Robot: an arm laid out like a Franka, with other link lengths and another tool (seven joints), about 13 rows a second.
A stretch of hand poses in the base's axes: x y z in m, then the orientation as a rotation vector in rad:
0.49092 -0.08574 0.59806 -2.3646 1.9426 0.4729
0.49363 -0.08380 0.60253 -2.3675 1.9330 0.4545
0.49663 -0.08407 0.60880 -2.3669 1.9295 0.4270
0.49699 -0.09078 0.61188 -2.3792 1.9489 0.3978
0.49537 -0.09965 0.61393 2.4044 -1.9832 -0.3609
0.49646 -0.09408 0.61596 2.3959 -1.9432 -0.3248
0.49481 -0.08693 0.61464 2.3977 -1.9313 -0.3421
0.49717 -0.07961 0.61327 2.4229 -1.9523 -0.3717
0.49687 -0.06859 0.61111 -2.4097 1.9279 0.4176
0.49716 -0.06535 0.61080 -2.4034 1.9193 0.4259
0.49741 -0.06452 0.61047 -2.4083 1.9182 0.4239
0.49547 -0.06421 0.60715 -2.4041 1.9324 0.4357
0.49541 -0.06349 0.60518 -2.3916 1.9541 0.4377
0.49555 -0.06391 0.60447 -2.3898 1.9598 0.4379
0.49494 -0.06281 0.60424 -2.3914 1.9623 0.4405
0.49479 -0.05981 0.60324 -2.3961 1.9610 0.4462
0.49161 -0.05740 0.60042 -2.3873 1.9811 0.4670
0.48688 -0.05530 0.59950 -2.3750 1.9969 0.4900
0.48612 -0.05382 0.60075 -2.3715 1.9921 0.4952
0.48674 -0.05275 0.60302 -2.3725 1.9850 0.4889
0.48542 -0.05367 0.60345 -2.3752 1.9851 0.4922
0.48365 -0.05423 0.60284 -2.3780 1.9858 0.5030
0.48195 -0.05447 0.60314 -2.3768 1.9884 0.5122
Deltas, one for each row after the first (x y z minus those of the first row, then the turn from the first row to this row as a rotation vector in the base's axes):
0.00271 0.00194 0.00447 -0.0016 -0.0136 0.0047
0.00571 0.00167 0.01074 -0.0075 -0.0313 0.0048
0.00607 -0.00504 0.01382 -0.0347 -0.0355 0.0024
0.00445 -0.01391 0.01587 -0.0863 -0.0274 0.0019
0.00554 -0.00834 0.01790 -0.1251 -0.0229 0.0231
0.00389 -0.00119 0.01658 -0.1202 -0.0121 0.0307
0.00625 0.00613 0.01521 -0.0823 -0.0220 0.0252
0.00595 0.01715 0.01305 -0.0347 -0.0209 0.0272
0.00624 0.02039 0.01274 -0.0237 -0.0220 0.0277
0.00649 0.02122 0.01241 -0.0266 -0.0217 0.0306
0.00455 0.02153 0.00909 -0.0285 -0.0108 0.0232
0.00449 0.02225 0.00712 -0.0328 -0.0057 0.0081
0.00463 0.02183 0.00641 -0.0349 -0.0039 0.0050
0.00402 0.02293 0.00618 -0.0365 -0.0008 0.0049
0.00387 0.02593 0.00518 -0.0368 0.0038 0.0080
0.00069 0.02834 0.00236 -0.0370 0.0206 -0.0036
-0.00404 0.03044 0.00144 -0.0323 0.0358 -0.0152
-0.00480 0.03192 0.00269 -0.0261 0.0356 -0.0150
-0.00418 0.03299 0.00496 -0.0243 0.0294 -0.0120
-0.00550 0.03207 0.00539 -0.0251 0.0324 -0.0105
-0.00727 0.03151 0.00478 -0.0241 0.0400 -0.0089
-0.00897 0.03127 0.00508 -0.0223 0.0460 -0.0102

